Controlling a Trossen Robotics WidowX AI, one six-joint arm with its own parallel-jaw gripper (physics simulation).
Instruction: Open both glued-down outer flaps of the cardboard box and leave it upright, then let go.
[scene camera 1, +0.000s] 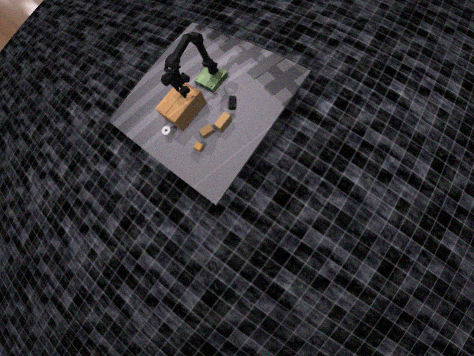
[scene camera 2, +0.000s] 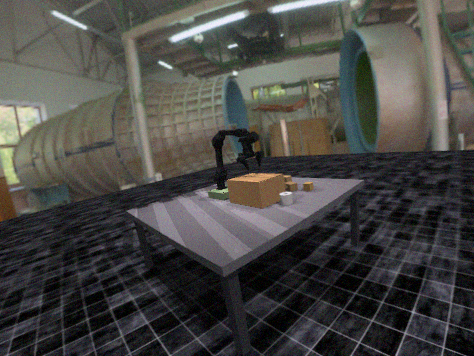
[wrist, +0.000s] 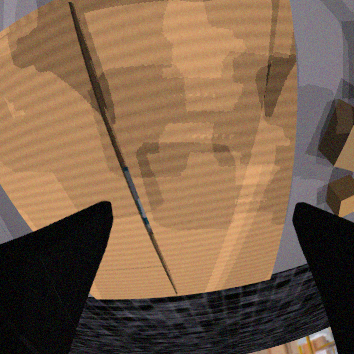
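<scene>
The cardboard box stands upright on the table. Its top looks flat and closed in both scene views, with no flap seen standing up. In the wrist view a long thin dark seam runs across the top between the flaps, with a narrow blue-grey strip showing in it. A shorter dark line shows near the top's right edge. My gripper is open and empty, above the box top. Its fingers are wide apart, on either side of the seam's lower part in the wrist view.
The arm's green base plate is beside the box. A white roll stands near the box. Several small cardboard boxes, one of them small and orange, and a black object lie on the table.
</scene>
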